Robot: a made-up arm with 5 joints.
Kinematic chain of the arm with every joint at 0, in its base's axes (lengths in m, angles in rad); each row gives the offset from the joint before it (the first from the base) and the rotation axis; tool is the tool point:
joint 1: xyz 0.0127 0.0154 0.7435 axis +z
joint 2: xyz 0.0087 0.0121 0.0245 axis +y
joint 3: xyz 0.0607 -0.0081 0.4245 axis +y
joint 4: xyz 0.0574 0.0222 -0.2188 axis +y
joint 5: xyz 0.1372 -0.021 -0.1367 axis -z
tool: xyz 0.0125 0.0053 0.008
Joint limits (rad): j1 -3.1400..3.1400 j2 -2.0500..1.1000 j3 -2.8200..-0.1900 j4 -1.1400..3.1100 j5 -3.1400..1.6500
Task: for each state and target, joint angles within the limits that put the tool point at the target. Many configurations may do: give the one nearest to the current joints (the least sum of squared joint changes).
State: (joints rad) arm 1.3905 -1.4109 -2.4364 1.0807 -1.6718
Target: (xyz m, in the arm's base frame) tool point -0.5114 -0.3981 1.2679
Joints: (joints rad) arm 0.6959 -1.1067 -2.7217 0.6440 -1.3255
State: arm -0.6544 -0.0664 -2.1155 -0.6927 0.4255
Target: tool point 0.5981 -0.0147 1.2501
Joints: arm -0.0600 0.5468 -1.7280 -0.6771 0.4120
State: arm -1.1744 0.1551 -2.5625 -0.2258 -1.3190
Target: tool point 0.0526 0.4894 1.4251
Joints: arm -1.6155 -0.6505 -2.7329 -0.0523 -1.2868
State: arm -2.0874 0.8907 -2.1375 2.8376 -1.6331
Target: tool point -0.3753 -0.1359 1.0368
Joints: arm -2.8111 0.5070 -2.2932 2.8744 -1.6542
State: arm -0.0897 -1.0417 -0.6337 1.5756 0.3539
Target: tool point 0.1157 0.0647 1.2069
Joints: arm 0.3887 -0.8482 -1.0711 1.2935 0.2986
